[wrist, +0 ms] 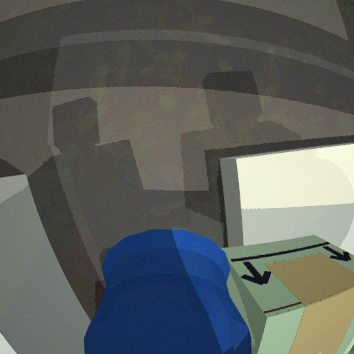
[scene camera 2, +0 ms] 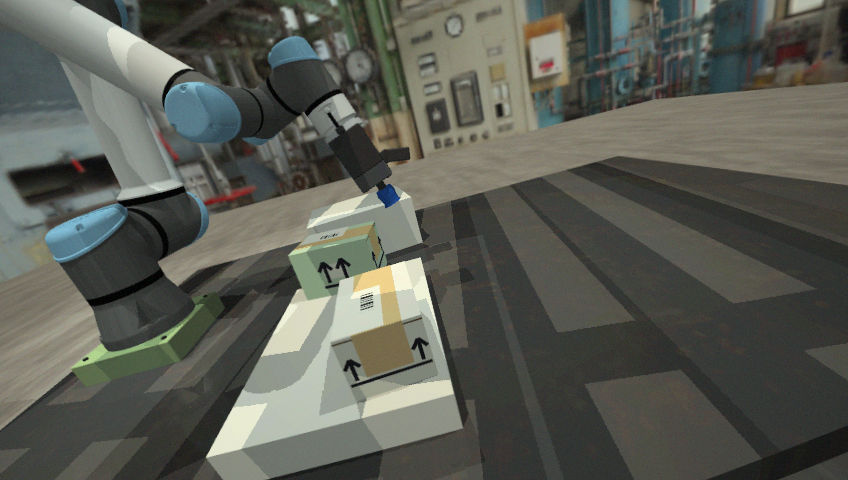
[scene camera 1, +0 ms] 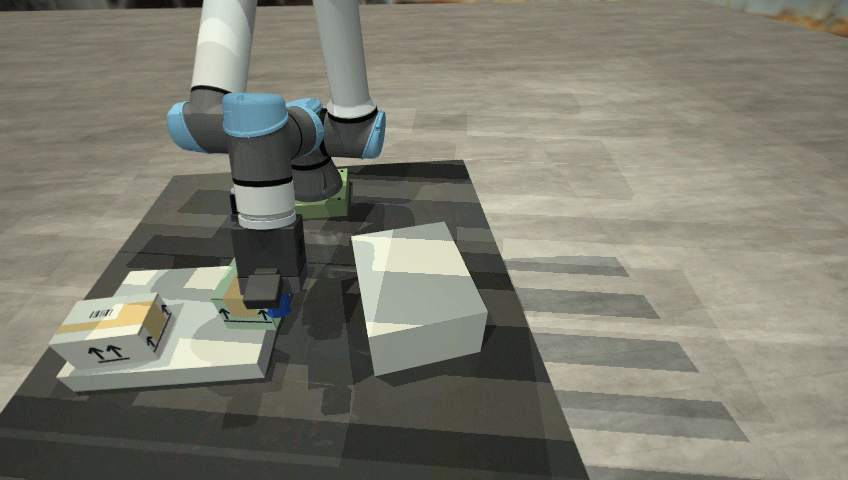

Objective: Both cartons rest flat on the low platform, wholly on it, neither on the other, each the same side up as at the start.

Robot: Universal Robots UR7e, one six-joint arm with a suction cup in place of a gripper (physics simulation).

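Frame: origin at the arm's base, x ahead, y left, z up, level; millimetres.
Seen in the pictures: hand at its tool point: (wrist: 165, 279) (scene camera 2: 392, 202) (scene camera 1: 279, 311); arm's base at its link origin: (scene camera 2: 153, 324) (scene camera 1: 315, 186).
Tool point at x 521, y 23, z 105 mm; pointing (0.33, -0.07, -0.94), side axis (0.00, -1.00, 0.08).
Pixels of each thing's top centre, then the offset from my tool point to it. Level surfaces: height alone.
- white carton at its top centre: (scene camera 2: 373, 294) (scene camera 1: 105, 316) dy -289, dx -39, dz -26 mm
- low platform at its top centre: (scene camera 2: 348, 324) (scene camera 1: 186, 312) dy -215, dx -100, dz -102 mm
- pale green carton at its top centre: (scene camera 2: 333, 236) (scene camera 1: 251, 270) dy -73, dx -112, dz -15 mm
- tall pale block at its top centre: (scene camera 1: 412, 270) (scene camera 2: 357, 204) dy +216, dx -97, dz -30 mm
- dark mat at its surface level: dz -150 mm
A white carton (scene camera 1: 107, 324) (scene camera 2: 380, 339), arrows up, sits flat on the low platform (scene camera 1: 202, 350) (scene camera 2: 279, 416) (wrist: 295, 185), near its outer end in scene camera 1. A pale green carton (scene camera 1: 233, 300) (scene camera 2: 333, 267) (wrist: 310, 280), arrows up, sits upright at the platform's other end, apart from the white one. Whether its whole base is on the platform is hidden. My blue suction cup (scene camera 1: 279, 306) (scene camera 2: 388, 196) (wrist: 165, 285) is tilted and bears nothing. It hangs above and beside the green carton's end, on the tall block's side; no contact shows.
A tall pale block (scene camera 1: 422, 285) (scene camera 2: 395, 228) (wrist: 25, 250) stands on the dark mat (scene camera 1: 267, 434), across a gap from the platform. The arm's green base (scene camera 1: 324, 208) (scene camera 2: 160, 350) is behind the platform and the block in scene camera 1.
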